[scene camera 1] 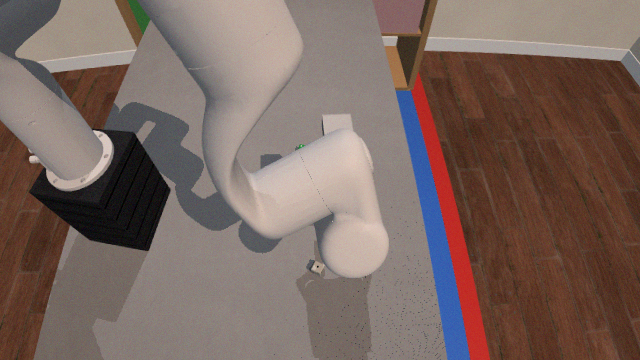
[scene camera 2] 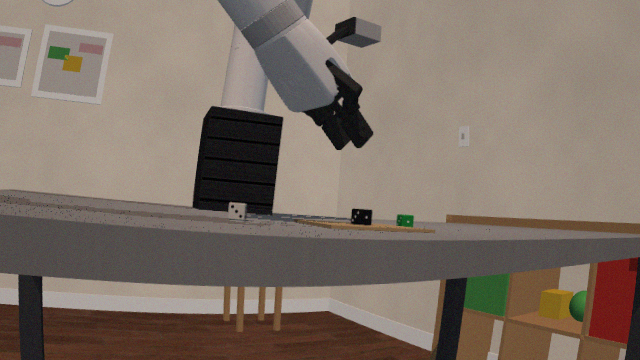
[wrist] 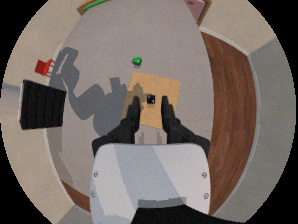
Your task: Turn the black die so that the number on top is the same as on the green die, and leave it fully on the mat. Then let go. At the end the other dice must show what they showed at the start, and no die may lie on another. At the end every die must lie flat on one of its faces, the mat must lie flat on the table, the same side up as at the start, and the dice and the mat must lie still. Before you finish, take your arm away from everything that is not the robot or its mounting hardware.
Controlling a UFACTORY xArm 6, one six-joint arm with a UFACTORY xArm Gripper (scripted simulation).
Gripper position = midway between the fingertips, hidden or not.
In view: the gripper [scene camera 2: 355,142] and a tan mat [wrist: 141,84].
The gripper also shows in the wrist view [wrist: 150,103].
